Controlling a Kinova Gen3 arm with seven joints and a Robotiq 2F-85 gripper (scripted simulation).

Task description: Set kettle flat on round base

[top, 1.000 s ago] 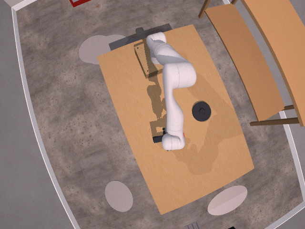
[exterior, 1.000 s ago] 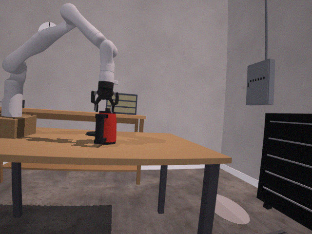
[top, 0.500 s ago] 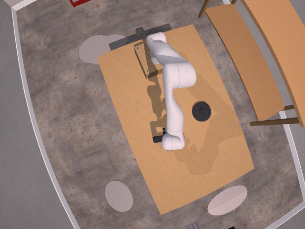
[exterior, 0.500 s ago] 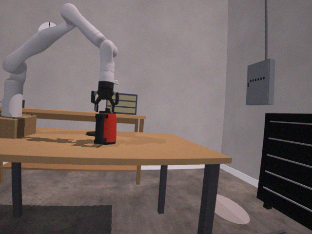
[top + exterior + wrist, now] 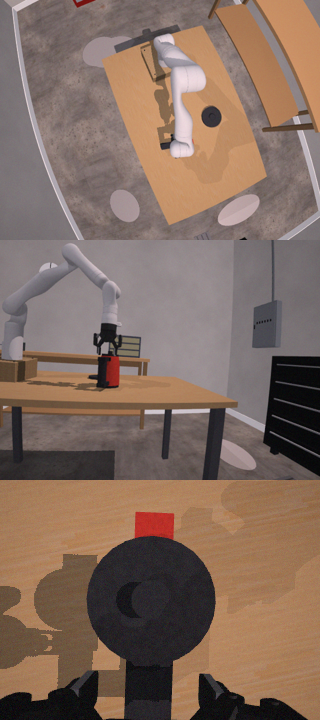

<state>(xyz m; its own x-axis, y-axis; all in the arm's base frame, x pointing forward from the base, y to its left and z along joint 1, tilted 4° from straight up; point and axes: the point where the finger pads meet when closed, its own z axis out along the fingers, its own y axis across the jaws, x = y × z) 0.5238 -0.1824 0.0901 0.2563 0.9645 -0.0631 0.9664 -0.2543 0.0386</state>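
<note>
The red kettle is 8 cm below my hand, 2 cm to the left of it and 1 cm ahead of it. From my hand the other things lie so: round black base: 35 cm to the left, 16 cm below, 5 cm behind.
</note>
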